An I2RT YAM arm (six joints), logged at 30 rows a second.
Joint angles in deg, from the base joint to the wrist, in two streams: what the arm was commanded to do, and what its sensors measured. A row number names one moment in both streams.
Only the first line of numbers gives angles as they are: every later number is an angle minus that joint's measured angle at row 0.
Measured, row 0: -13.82, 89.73, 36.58, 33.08, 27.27, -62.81
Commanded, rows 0 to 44: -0.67, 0.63, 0.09, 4.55, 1.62, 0.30; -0.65, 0.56, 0.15, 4.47, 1.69, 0.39; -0.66, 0.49, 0.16, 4.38, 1.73, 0.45; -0.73, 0.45, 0.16, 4.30, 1.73, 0.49; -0.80, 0.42, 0.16, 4.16, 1.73, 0.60; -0.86, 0.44, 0.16, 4.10, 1.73, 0.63; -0.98, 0.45, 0.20, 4.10, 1.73, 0.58; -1.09, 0.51, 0.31, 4.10, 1.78, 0.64; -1.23, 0.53, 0.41, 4.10, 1.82, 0.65; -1.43, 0.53, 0.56, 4.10, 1.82, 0.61; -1.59, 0.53, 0.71, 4.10, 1.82, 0.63; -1.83, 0.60, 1.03, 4.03, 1.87, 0.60; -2.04, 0.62, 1.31, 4.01, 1.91, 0.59; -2.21, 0.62, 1.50, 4.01, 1.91, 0.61; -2.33, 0.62, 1.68, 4.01, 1.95, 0.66; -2.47, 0.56, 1.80, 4.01, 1.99, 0.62; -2.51, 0.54, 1.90, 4.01, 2.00, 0.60; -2.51, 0.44, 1.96, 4.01, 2.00, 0.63; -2.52, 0.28, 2.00, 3.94, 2.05, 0.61; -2.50, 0.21, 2.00, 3.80, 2.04, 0.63; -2.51, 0.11, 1.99, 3.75, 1.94, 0.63; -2.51, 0.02, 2.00, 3.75, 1.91, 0.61; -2.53, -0.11, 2.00, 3.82, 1.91, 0.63; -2.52, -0.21, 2.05, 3.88, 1.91, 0.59; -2.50, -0.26, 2.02, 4.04, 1.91, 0.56; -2.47, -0.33, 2.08, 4.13, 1.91, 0.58; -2.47, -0.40, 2.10, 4.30, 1.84, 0.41; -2.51, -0.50, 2.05, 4.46, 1.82, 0.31; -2.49, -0.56, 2.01, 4.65, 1.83, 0.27; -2.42, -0.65, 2.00, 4.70, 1.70, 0.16; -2.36, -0.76, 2.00, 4.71, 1.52, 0.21; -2.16, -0.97, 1.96, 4.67, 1.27, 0.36; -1.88, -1.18, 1.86, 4.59, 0.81, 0.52; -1.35, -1.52, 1.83, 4.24, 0.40, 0.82; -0.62, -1.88, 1.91, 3.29, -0.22, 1.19; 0.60, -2.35, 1.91, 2.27, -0.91, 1.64; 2.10, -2.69, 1.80, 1.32, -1.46, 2.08; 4.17, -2.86, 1.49, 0.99, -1.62, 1.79; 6.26, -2.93, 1.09, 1.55, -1.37, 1.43; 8.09, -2.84, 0.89, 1.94, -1.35, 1.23; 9.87, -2.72, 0.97, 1.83, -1.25, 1.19; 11.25, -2.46, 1.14, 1.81, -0.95, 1.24; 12.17, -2.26, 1.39, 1.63, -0.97, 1.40; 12.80, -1.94, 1.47, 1.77, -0.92, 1.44; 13.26, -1.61, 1.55, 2.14, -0.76, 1.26
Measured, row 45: 4.52, -0.04, -0.22, -0.94, 7.17, -0.85
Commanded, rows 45 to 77: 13.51, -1.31, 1.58, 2.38, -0.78, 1.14; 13.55, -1.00, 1.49, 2.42, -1.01, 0.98; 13.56, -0.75, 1.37, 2.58, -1.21, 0.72; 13.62, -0.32, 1.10, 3.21, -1.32, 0.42; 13.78, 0.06, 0.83, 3.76, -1.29, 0.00; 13.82, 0.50, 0.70, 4.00, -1.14, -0.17; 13.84, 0.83, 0.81, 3.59, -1.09, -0.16; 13.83, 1.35, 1.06, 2.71, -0.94, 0.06; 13.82, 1.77, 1.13, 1.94, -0.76, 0.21; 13.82, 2.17, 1.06, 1.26, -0.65, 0.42; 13.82, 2.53, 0.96, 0.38, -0.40, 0.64; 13.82, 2.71, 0.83, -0.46, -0.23, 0.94; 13.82, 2.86, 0.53, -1.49, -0.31, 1.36; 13.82, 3.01, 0.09, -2.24, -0.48, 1.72; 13.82, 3.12, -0.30, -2.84, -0.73, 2.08; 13.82, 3.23, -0.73, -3.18, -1.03, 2.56; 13.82, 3.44, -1.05, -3.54, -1.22, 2.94; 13.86, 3.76, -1.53, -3.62, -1.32, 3.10; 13.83, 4.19, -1.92, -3.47, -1.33, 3.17; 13.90, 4.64, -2.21, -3.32, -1.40, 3.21; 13.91, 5.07, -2.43, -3.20, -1.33, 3.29; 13.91, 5.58, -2.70, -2.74, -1.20, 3.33; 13.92, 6.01, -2.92, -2.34, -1.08, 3.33; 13.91, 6.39, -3.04, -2.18, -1.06, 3.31; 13.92, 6.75, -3.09, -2.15, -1.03, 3.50; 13.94, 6.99, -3.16, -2.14, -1.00, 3.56; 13.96, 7.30, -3.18, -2.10, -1.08, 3.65; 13.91, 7.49, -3.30, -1.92, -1.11, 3.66; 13.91, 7.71, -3.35, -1.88, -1.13, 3.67; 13.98, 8.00, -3.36, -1.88, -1.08, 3.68; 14.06, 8.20, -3.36, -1.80, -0.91, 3.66; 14.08, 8.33, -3.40, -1.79, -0.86, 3.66; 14.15, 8.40, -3.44, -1.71, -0.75, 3.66
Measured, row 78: 13.87, 7.54, -3.50, -4.02, -0.77, 2.52
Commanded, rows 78 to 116: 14.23, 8.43, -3.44, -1.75, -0.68, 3.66; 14.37, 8.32, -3.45, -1.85, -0.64, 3.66; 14.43, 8.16, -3.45, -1.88, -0.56, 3.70; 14.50, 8.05, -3.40, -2.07, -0.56, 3.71; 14.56, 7.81, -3.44, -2.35, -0.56, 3.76; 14.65, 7.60, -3.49, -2.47, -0.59, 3.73; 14.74, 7.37, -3.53, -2.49, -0.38, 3.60; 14.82, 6.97, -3.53, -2.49, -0.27, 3.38; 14.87, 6.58, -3.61, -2.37, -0.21, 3.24; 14.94, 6.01, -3.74, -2.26, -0.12, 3.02; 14.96, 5.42, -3.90, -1.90, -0.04, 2.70; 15.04, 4.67, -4.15, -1.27, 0.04, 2.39; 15.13, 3.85, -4.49, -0.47, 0.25, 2.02; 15.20, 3.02, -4.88, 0.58, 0.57, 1.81; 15.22, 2.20, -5.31, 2.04, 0.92, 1.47; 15.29, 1.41, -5.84, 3.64, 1.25, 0.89; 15.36, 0.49, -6.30, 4.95, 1.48, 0.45; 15.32, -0.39, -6.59, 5.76, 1.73, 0.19; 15.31, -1.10, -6.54, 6.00, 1.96, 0.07; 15.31, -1.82, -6.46, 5.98, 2.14, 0.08; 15.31, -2.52, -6.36, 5.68, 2.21, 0.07; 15.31, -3.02, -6.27, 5.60, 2.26, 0.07; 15.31, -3.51, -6.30, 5.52, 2.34, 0.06; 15.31, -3.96, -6.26, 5.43, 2.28, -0.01; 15.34, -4.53, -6.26, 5.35, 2.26, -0.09; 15.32, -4.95, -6.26, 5.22, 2.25, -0.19; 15.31, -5.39, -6.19, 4.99, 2.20, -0.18; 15.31, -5.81, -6.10, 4.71, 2.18, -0.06; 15.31, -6.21, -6.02, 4.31, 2.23, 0.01; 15.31, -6.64, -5.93, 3.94, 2.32, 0.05; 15.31, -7.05, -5.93, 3.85, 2.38, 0.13; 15.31, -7.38, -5.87, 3.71, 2.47, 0.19; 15.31, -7.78, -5.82, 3.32, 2.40, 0.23; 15.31, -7.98, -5.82, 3.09, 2.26, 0.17; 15.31, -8.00, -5.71, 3.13, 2.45, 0.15; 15.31, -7.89, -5.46, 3.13, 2.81, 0.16; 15.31, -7.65, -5.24, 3.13, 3.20, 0.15; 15.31, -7.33, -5.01, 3.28, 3.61, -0.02; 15.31, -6.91, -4.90, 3.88, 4.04, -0.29
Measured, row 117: 14.84, -5.18, -6.97, 1.33, 1.75, -0.04
